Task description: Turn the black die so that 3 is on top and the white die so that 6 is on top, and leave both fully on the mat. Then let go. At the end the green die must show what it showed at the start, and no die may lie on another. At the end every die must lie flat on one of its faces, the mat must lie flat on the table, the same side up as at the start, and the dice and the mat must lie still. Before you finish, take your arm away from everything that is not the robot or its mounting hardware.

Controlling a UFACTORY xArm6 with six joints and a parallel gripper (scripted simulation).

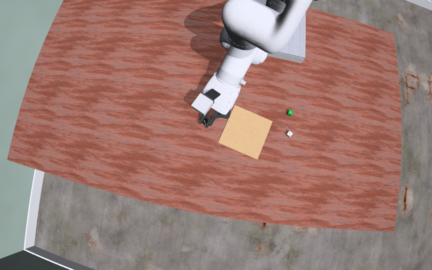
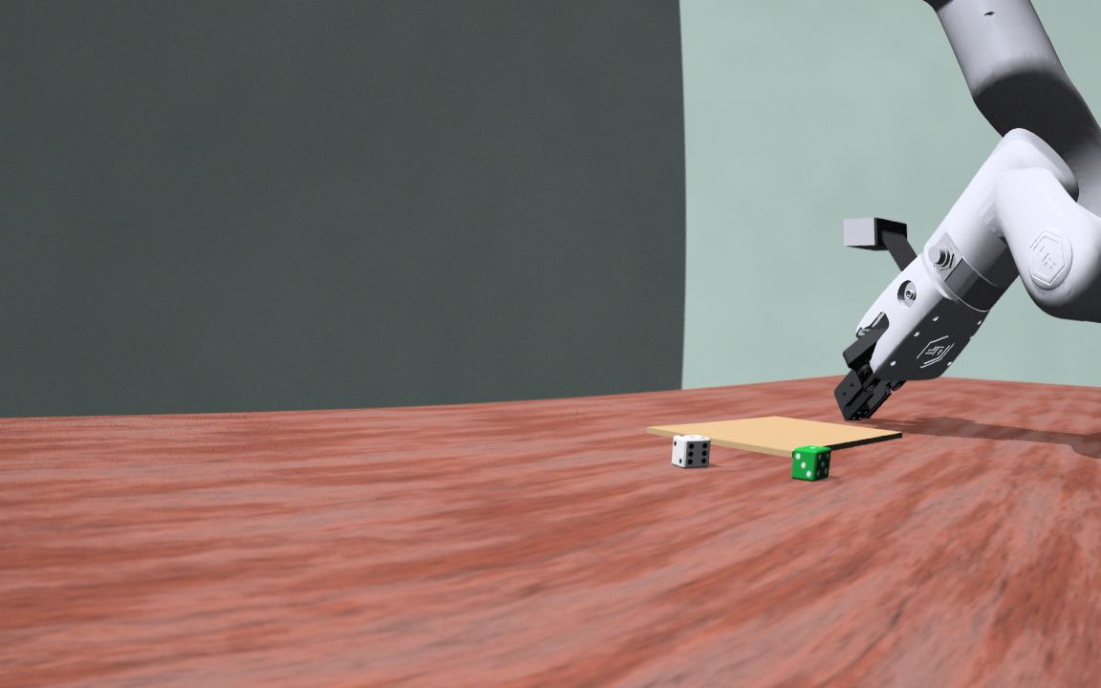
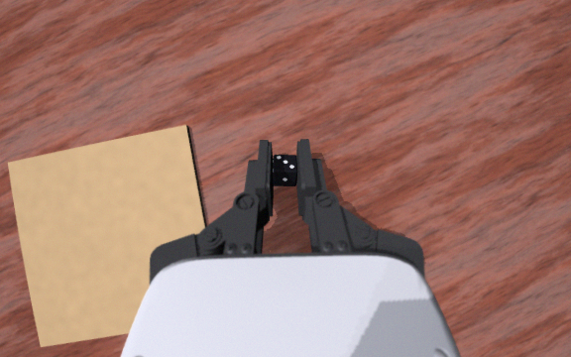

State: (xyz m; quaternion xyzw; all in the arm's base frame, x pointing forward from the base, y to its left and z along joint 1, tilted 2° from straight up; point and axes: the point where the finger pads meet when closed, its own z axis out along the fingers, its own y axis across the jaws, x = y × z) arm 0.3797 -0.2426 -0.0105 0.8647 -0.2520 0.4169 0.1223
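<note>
My gripper is now 10 mm short of the black die and 10 mm above it. From my hand the other things lie so: green die (280 mm to the left, 30 mm behind, 20 mm below); then white die (280 mm to the left, 40 mm ahead, 20 mm below); then tan mat (130 mm to the left, 30 mm ahead, 20 mm below).
</note>
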